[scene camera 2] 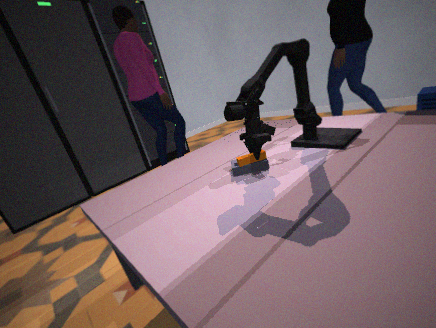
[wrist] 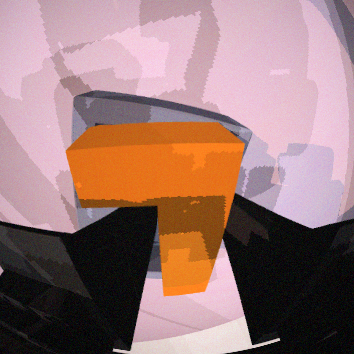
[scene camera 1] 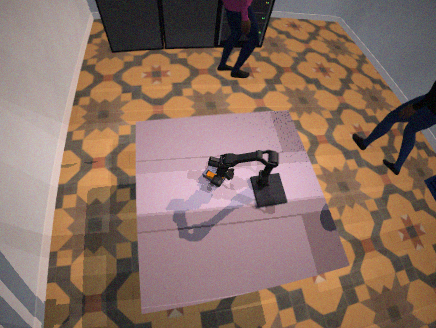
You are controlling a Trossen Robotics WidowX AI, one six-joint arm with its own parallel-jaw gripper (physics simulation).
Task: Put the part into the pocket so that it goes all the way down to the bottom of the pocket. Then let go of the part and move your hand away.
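Places are measured from the arm's base along level axes (x right, y ahead, z up), in metres.
Where they show: gripper, fingertip midpoint: [scene camera 2: 255, 159] [wrist: 186, 195] [scene camera 1: 216, 178]; arm's base, origin of the base link: [scene camera 2: 309, 137] [scene camera 1: 262, 182].
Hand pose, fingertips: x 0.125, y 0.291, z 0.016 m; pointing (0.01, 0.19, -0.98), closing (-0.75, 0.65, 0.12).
Things, the pixels of their centre, and the offset from my fingertips. Level surfaces: height alone.
- orange L-shaped part, body centre: [wrist: 158, 231] [scene camera 2: 250, 157] [scene camera 1: 215, 175] dy +0.001, dx +0.023, dz +0.009 m
- grey-blue block with the pocket, body centre: [wrist: 145, 206] [scene camera 2: 249, 164] [scene camera 1: 214, 175] dy +0.001, dx +0.034, dz -0.022 m
- pink table, its level: dz -0.040 m
The orange L-shaped part [scene camera 1: 210, 174] [scene camera 2: 251, 159] [wrist: 155, 172] is between the fingers of my gripper [scene camera 1: 219, 177] [scene camera 2: 257, 156] [wrist: 186, 195], which is shut on its narrower leg. The grey-blue block with the pocket [scene camera 2: 250, 169] [wrist: 120, 108] lies on the table under the part. In the wrist view the part covers most of the pocket, and the block's far rim shows beyond it. In the scene camera 2 view the part's upper portion stands above the block. Its underside and the pocket's bottom are hidden, so its depth cannot be told.
The pink table [scene camera 1: 225, 260] [scene camera 2: 350, 240] bears the arm's black base plate [scene camera 1: 270, 191] [scene camera 2: 327, 137], to the right of the block. Shadows of the arm fall across the table. Two people [scene camera 1: 239, 37] [scene camera 2: 350, 50] and dark cabinets [scene camera 1: 190, 25] [scene camera 2: 45, 100] stand beyond it.
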